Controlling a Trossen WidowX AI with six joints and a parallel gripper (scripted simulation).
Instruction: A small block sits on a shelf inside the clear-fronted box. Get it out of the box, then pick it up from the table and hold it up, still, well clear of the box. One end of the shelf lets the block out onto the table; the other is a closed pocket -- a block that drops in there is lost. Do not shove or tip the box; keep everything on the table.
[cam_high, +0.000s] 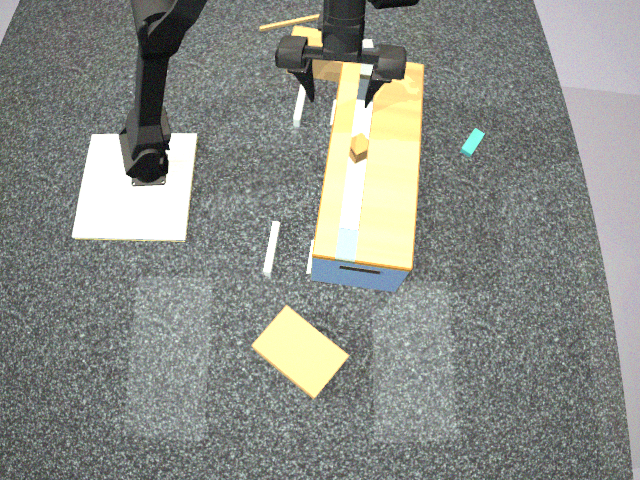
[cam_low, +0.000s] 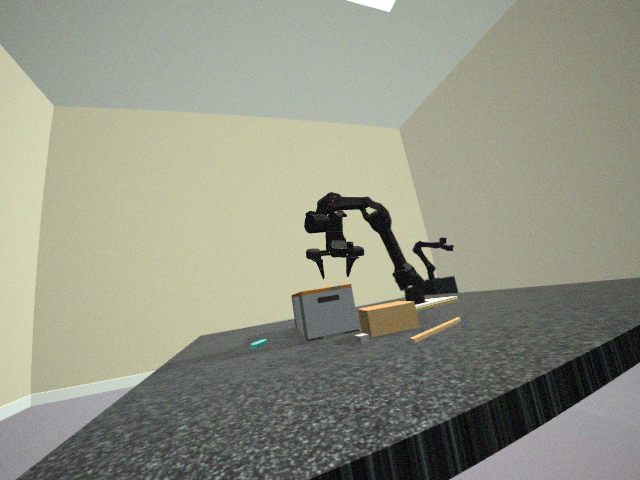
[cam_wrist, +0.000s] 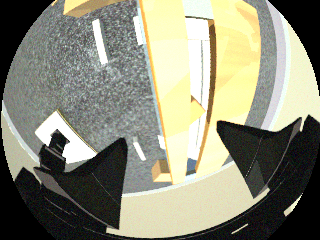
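My gripper tip is 30 mm short of the small block, 40 mm to the left of it and 70 mm above it. Round my gripper tip: wooden stick (40 mm behind, 350 mm to the left, 150 mm below); long box (20 mm ahead, 60 mm to the right, 100 mm below); teal block (280 mm ahead, 20 mm to the left, 150 mm below).
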